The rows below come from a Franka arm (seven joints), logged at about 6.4 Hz.
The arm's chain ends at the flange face. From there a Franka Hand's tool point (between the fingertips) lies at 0.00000 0.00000 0.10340 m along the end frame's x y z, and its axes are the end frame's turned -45 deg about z.
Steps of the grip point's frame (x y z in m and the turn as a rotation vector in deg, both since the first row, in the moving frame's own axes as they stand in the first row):
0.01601 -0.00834 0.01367 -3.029 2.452 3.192
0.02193 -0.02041 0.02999 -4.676 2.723 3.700
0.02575 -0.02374 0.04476 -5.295 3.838 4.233
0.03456 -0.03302 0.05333 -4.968 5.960 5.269
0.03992 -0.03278 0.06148 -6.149 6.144 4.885
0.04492 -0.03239 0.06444 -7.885 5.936 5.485
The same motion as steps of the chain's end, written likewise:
-0.00154 -0.01815 0.01391 -0.408 3.876 3.192
-0.00827 -0.03273 0.03045 -1.381 5.232 3.700
-0.01013 -0.03728 0.04543 -1.030 6.458 4.233
-0.01285 -0.04717 0.05428 0.701 7.727 5.269
-0.01056 -0.05208 0.06267 -0.004 8.692 4.885
-0.00854 -0.05798 0.06597 -1.378 9.773 5.485

